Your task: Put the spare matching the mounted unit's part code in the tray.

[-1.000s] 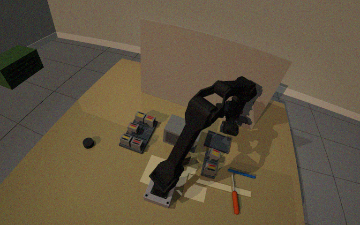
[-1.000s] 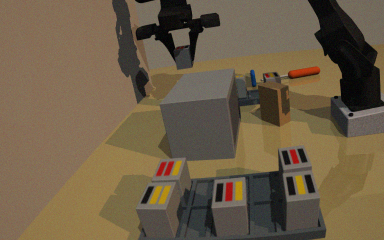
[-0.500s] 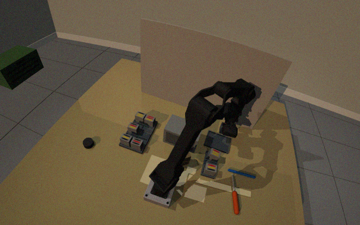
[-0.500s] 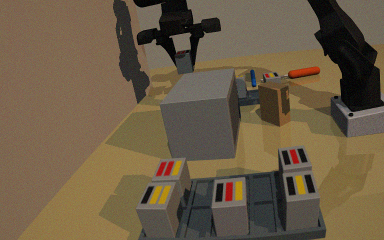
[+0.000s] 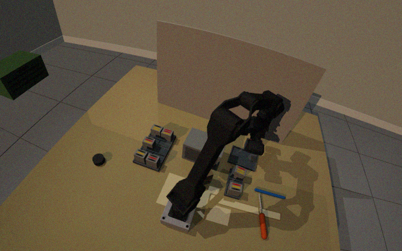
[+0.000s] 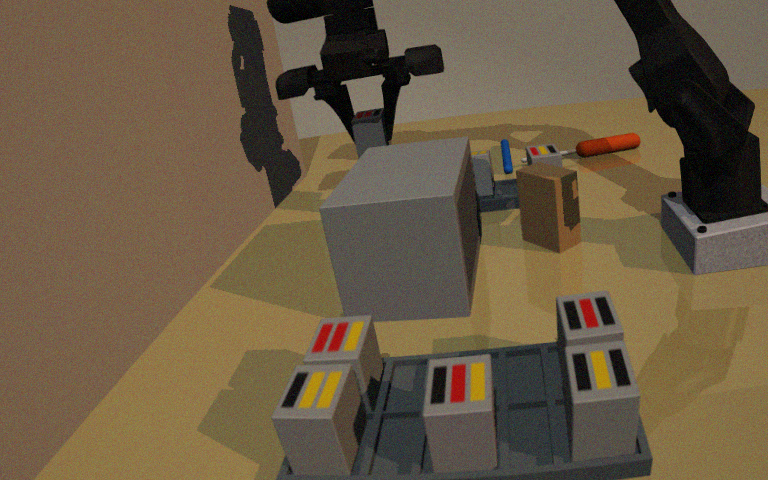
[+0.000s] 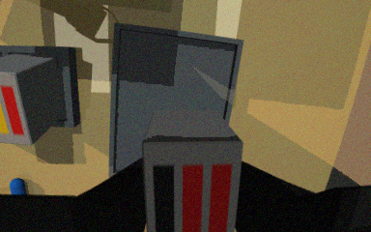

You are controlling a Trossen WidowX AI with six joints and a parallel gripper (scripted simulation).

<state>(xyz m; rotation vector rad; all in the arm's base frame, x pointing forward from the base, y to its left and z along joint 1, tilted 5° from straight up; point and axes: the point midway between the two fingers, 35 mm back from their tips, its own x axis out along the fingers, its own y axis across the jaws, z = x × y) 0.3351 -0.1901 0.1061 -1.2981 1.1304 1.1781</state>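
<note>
My gripper tip is now 10 mm past the dark tray, 10 mm to the right of it and 80 mm above it. From my gripper tip the other things lie so: blue marker pen 150 mm behind, 130 mm to the right, 70 mm below; mounted unit 60 mm behind, 190 mm to the left, 30 mm below; beige wall panel 180 mm ahead, 170 mm to the left, 150 mm above.
</note>
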